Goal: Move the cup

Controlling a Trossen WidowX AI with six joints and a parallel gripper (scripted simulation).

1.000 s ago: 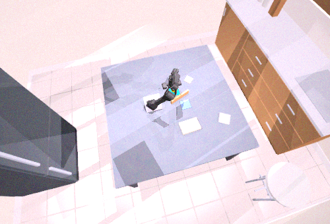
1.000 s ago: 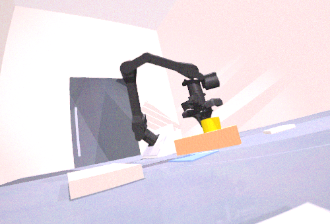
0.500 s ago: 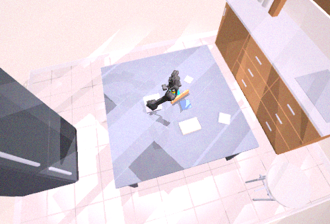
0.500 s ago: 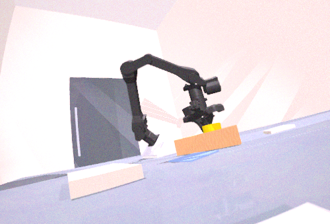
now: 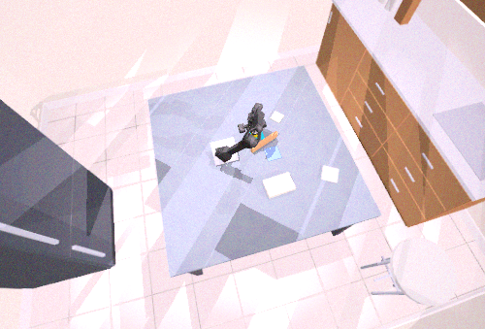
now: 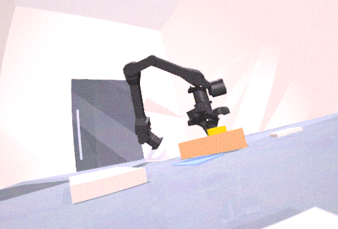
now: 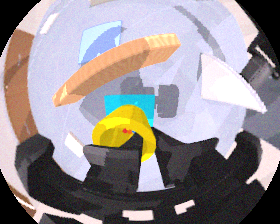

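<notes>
Now: the yellow cup 20 mm ahead of my gripper tip. The rest, counted from my gripper tip: pale blue pad (180 mm to the right, 100 mm ahead, 50 mm below); then block (410 mm to the right, 60 mm ahead, 30 mm below); then wooden bar (90 mm to the right, 60 mm ahead, 20 mm below).
</notes>
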